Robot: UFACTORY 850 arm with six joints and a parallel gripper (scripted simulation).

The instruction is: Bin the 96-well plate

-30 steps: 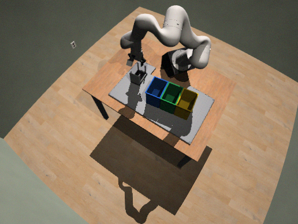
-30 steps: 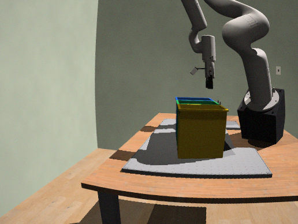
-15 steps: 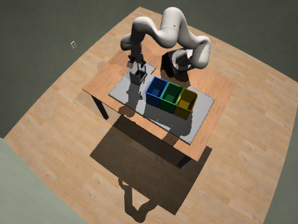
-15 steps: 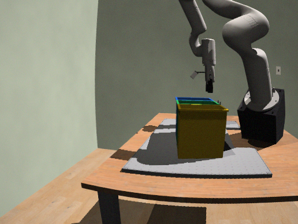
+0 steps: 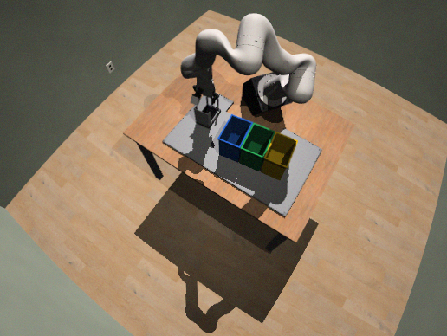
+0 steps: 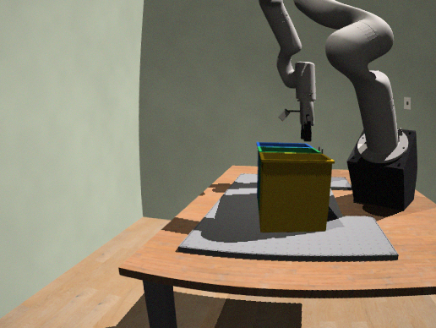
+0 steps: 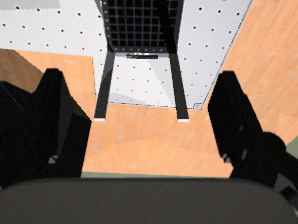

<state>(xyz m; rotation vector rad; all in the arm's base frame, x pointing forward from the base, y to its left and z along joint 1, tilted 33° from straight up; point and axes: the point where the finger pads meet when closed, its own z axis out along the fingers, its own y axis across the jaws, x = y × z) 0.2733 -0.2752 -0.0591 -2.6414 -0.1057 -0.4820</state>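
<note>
My hand is 14 cm above the 96-well plate. From my hand the other things lie so: blue bin 26 cm to the left, 10 cm below, 7 cm ahead; then yellow bin 52 cm to the left, 10 cm below, 2 cm ahead; then green bin 39 cm to the left, 10 cm below, 4 cm ahead.
</note>
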